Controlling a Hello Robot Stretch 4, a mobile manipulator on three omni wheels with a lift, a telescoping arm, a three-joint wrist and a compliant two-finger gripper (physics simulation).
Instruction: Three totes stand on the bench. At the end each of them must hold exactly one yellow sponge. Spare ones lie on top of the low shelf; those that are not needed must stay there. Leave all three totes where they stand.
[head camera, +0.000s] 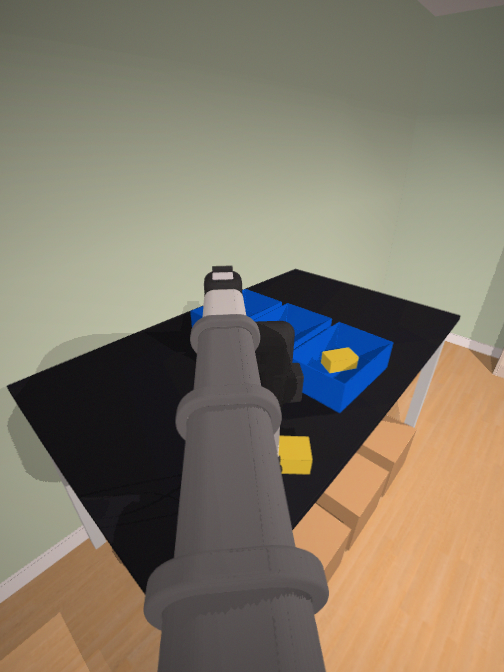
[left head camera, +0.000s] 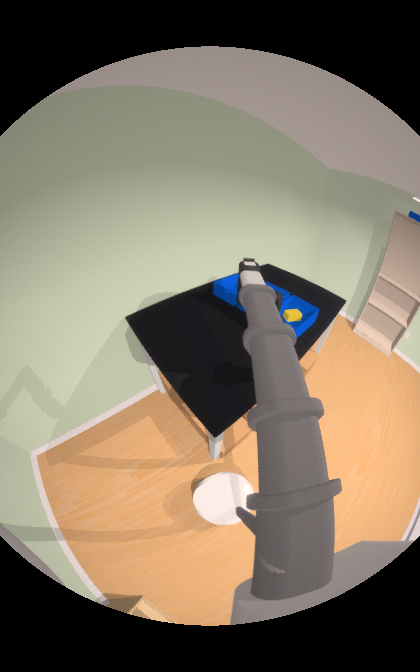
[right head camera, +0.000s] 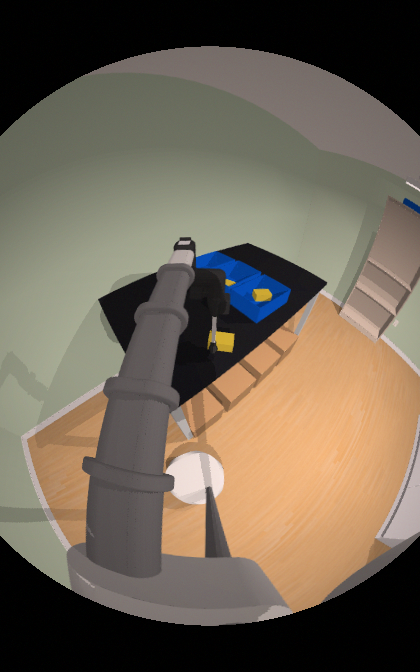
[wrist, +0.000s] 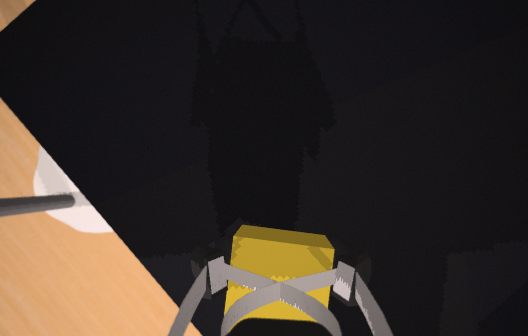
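Seen in the pictures: gripper, between the fingertips: (right head camera: 212, 343) (wrist: 280, 256); robot's base, origin of its link: (left head camera: 222, 497) (right head camera: 195, 476).
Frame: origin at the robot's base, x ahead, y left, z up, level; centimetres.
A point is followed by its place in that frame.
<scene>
My gripper (wrist: 280, 256) @(y -8.7, x 56.9, z 93.5 cm) is shut on a yellow sponge (head camera: 296, 453) @(y -13.5, x 54.7, z 97.8 cm) (right head camera: 223, 342) @(y -12.8, x 54.0, z 97.8 cm) (wrist: 280, 255) @(y -7.6, x 56.8, z 97.9 cm), held above the black bench (head camera: 108, 412) @(y 33.4, x 80.5, z 88.6 cm) (left head camera: 190, 345) @(y 21.6, x 71.0, z 88.6 cm) (right head camera: 300, 280) @(y -75.6, x 124.3, z 88.6 cm), on the near side of the totes. The right blue tote (head camera: 340, 398) @(y -30.2, x 75.2, z 93.6 cm) (right head camera: 257, 314) @(y -30.4, x 75.1, z 94.2 cm) holds a yellow sponge (head camera: 340, 359) @(y -36.4, x 93.8, z 93.4 cm) (left head camera: 292, 315) @(y -36.0, x 93.5, z 92.9 cm) (right head camera: 261, 295) @(y -36.3, x 93.4, z 92.8 cm). In the right head view, part of another sponge (right head camera: 229, 282) @(y -18.2, x 104.3, z 93.4 cm) shows in the middle tote (right head camera: 243, 271) @(y -29.2, x 122.0, z 92.2 cm). The left tote (head camera: 260, 300) @(y -15.4, x 136.1, z 96.0 cm) (left head camera: 225, 290) @(y 4.2, x 113.4, z 96.5 cm) (right head camera: 215, 258) @(y -9.7, x 141.9, z 92.1 cm) is partly behind my arm; its floor is hidden. The low shelf cannot be made out.
Several brown boxes (head camera: 355, 483) @(y -54.4, x 96.4, z 24.2 cm) (right head camera: 232, 385) @(y -26.0, x 70.6, z 24.2 cm) stand under the bench's near side. A white round object (left head camera: 223, 498) @(y 0.3, x 0.1, z 18.7 cm) (right head camera: 195, 477) @(y -0.8, x 0.4, z 18.7 cm) is on the floor near the bench corner. A tall beige shelf unit (left head camera: 372, 335) @(y -244.5, x 177.7, z 7.3 cm) (right head camera: 359, 325) @(y -240.2, x 168.8, z 4.9 cm) stands by the right wall.
</scene>
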